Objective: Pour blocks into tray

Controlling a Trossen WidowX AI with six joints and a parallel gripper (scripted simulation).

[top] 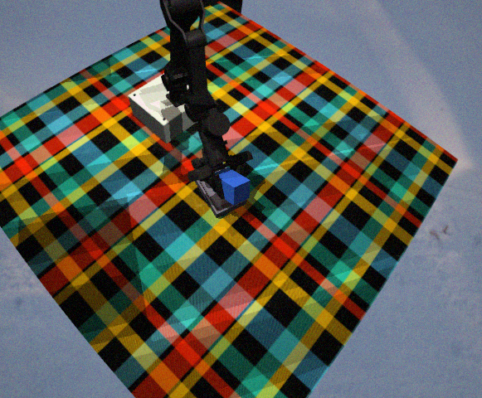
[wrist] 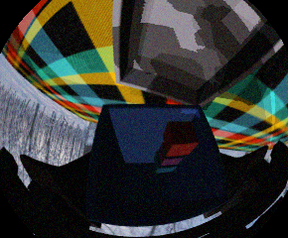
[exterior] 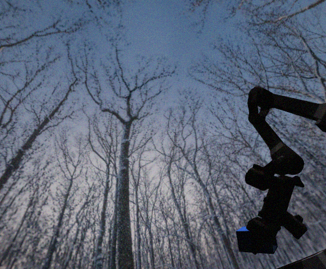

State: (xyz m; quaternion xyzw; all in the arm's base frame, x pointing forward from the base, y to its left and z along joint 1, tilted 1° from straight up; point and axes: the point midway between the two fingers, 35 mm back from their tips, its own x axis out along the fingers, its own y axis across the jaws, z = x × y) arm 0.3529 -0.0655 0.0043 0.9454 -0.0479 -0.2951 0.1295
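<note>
My gripper tip is 30 mm past the red block and 20 mm to the right of it. Also, from my gripper tip: blue square cup (10 mm to the left, 30 mm above).
</note>
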